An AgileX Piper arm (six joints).
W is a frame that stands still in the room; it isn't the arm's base.
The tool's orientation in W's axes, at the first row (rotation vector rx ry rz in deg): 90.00 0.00 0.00
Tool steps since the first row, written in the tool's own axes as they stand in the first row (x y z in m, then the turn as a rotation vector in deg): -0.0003 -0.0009 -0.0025 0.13 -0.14 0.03; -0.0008 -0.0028 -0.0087 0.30 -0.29 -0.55; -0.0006 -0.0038 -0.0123 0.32 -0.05 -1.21; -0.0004 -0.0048 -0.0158 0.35 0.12 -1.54; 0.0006 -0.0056 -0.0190 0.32 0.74 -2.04; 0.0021 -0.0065 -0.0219 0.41 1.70 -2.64; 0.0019 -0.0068 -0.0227 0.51 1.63 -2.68; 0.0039 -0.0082 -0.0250 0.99 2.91 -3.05
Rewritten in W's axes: -0.0003 0.0025 -0.0009 0.13 -0.03 -0.14; -0.0008 0.0087 -0.0028 0.30 0.55 -0.29; -0.0006 0.0123 -0.0038 0.32 1.21 -0.05; -0.0004 0.0158 -0.0048 0.35 1.54 0.12; 0.0006 0.0190 -0.0056 0.32 2.04 0.74; 0.0021 0.0219 -0.0065 0.41 2.64 1.70; 0.0019 0.0227 -0.0068 0.51 2.68 1.63; 0.0039 0.0250 -0.0082 0.99 3.05 2.91
